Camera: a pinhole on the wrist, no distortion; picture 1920 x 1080 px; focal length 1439.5 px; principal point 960.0 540.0 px. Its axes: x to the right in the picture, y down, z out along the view. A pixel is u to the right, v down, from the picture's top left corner.
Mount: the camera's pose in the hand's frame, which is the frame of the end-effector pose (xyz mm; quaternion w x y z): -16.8 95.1 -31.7 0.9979 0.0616 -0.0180 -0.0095
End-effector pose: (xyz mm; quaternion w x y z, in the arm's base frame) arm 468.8 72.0 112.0 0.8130 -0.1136 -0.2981 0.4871
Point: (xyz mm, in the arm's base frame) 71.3 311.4 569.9
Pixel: 1639.5 969.0
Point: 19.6 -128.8 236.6
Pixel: 90.3 945.2
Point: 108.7 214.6 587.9
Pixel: 1473.9 755.2
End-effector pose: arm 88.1 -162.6 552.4 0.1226 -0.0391 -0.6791 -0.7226
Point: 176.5 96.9 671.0
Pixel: 631.9 854.5
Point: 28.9 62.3 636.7
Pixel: 1363.6 523.1
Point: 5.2 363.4 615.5
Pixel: 1129.4 523.4
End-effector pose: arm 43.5 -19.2 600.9 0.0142 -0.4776 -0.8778 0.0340
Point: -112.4 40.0 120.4
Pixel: 1441.3 291.6
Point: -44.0 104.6 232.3
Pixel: 1633.8 461.3
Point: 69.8 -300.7 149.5
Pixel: 383.1 170.1
